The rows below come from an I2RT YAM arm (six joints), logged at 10 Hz.
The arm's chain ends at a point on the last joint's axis. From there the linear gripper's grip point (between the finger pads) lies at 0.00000 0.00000 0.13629 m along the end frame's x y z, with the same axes.
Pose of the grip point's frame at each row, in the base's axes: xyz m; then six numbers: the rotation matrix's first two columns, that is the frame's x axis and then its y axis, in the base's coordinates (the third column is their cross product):
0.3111, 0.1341, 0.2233, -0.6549, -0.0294, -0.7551, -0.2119, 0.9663, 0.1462
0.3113, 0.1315, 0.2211, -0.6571, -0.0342, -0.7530, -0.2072, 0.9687, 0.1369
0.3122, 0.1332, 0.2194, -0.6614, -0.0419, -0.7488, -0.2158, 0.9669, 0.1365
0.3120, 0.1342, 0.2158, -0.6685, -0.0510, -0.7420, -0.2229, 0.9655, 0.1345
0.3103, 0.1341, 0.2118, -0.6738, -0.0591, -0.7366, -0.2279, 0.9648, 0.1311
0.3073, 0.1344, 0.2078, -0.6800, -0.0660, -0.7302, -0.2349, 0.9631, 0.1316
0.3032, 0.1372, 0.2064, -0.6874, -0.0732, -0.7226, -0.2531, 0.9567, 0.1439
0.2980, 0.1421, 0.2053, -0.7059, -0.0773, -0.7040, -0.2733, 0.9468, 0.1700
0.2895, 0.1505, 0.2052, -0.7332, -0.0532, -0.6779, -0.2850, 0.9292, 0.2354
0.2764, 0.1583, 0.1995, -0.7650, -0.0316, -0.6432, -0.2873, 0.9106, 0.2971
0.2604, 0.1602, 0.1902, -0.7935, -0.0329, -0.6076, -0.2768, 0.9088, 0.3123
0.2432, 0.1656, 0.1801, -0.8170, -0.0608, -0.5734, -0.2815, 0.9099, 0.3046
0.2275, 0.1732, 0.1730, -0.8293, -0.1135, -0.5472, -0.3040, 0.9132, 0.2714
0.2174, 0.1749, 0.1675, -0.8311, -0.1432, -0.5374, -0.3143, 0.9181, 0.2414
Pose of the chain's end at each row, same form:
0.2122, 0.0992, 0.3104, -0.6549, -0.0294, -0.7551, -0.2119, 0.9663, 0.1462
0.2125, 0.0980, 0.3088, -0.6571, -0.0342, -0.7530, -0.2072, 0.9687, 0.1369
0.2143, 0.0989, 0.3078, -0.6614, -0.0419, -0.7488, -0.2158, 0.9669, 0.1365
0.2153, 0.0994, 0.3053, -0.6685, -0.0510, -0.7420, -0.2229, 0.9655, 0.1345
0.2145, 0.0992, 0.3022, -0.6738, -0.0591, -0.7366, -0.2279, 0.9648, 0.1311
0.2126, 0.0988, 0.2992, -0.6800, -0.0660, -0.7302, -0.2349, 0.9631, 0.1316
0.2104, 0.0988, 0.2986, -0.6874, -0.0732, -0.7226, -0.2531, 0.9567, 0.1439
0.2089, 0.0995, 0.2993, -0.7059, -0.0773, -0.7040, -0.2733, 0.9468, 0.1700
0.2054, 0.1006, 0.3001, -0.7332, -0.0532, -0.6779, -0.2850, 0.9292, 0.2354
0.1979, 0.1021, 0.2957, -0.7650, -0.0316, -0.6432, -0.2873, 0.9106, 0.2971
0.1865, 0.1035, 0.2897, -0.7935, -0.0329, -0.6076, -0.2768, 0.9088, 0.3123
0.1746, 0.1097, 0.2837, -0.8170, -0.0608, -0.5734, -0.2815, 0.9099, 0.3046
0.1636, 0.1199, 0.2809, -0.8293, -0.1135, -0.5472, -0.3040, 0.9132, 0.2714
0.1549, 0.1245, 0.2776, -0.8311, -0.1432, -0.5374, -0.3143, 0.9181, 0.2414

